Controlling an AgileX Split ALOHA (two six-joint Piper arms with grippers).
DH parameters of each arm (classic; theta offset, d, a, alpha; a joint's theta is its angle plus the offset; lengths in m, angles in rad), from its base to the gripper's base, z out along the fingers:
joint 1: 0 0.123 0 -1.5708
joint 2: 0.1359 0 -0.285 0
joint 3: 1.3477 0 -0.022 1.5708
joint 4: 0 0.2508 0 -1.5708
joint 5: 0 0 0.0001 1.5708
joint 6: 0 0.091 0 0
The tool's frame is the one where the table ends.
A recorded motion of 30 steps. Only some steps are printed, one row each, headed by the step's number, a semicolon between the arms.
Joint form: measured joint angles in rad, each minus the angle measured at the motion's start. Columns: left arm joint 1, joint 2, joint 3, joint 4, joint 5, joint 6; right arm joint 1, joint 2, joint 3, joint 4, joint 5, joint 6.
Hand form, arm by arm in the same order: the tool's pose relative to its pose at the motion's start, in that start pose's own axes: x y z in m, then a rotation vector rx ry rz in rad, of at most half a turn. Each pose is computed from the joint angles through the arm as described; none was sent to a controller.
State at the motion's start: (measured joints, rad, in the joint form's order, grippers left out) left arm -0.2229 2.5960 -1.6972 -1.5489 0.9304 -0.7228; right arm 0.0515 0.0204 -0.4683 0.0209 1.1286 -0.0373
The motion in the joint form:
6: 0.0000 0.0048 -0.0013 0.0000 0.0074 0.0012; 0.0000 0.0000 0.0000 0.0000 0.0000 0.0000
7: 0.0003 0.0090 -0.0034 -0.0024 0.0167 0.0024; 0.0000 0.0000 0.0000 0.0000 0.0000 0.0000
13: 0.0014 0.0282 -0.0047 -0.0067 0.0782 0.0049; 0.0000 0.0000 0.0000 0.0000 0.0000 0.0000
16: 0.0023 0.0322 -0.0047 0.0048 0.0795 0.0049; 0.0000 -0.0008 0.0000 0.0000 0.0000 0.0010
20: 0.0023 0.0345 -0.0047 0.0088 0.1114 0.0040; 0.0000 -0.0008 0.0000 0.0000 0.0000 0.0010
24: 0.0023 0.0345 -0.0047 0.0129 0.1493 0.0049; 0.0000 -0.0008 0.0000 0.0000 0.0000 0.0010
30: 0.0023 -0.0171 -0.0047 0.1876 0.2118 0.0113; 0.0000 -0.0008 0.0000 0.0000 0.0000 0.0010
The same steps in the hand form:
6: -0.0013 0.0009 0.0008 -0.0065 0.0042 -0.0016; 0.0000 0.0000 0.0000 0.0000 0.0000 0.0000
7: -0.0020 0.0014 0.0014 -0.0119 0.0117 -0.0037; 0.0000 0.0000 0.0000 0.0000 0.0000 0.0000
13: -0.0058 0.0073 0.0041 -0.0565 0.0538 -0.0189; 0.0000 0.0000 0.0000 0.0000 0.0000 0.0000
16: -0.0082 0.0084 0.0045 -0.0655 0.0471 -0.0161; 0.0001 0.0000 -0.0001 0.0000 -0.0008 0.0010
20: -0.0072 0.0109 0.0046 -0.0898 0.0683 -0.0170; 0.0001 0.0000 -0.0001 0.0000 -0.0008 0.0010
24: -0.0048 0.0134 0.0041 -0.1172 0.0949 -0.0143; 0.0001 0.0000 -0.0001 0.0000 -0.0008 0.0010
30: 0.0110 0.0196 -0.0070 -0.2487 0.0579 0.1247; 0.0001 0.0000 -0.0001 0.0000 -0.0008 0.0010

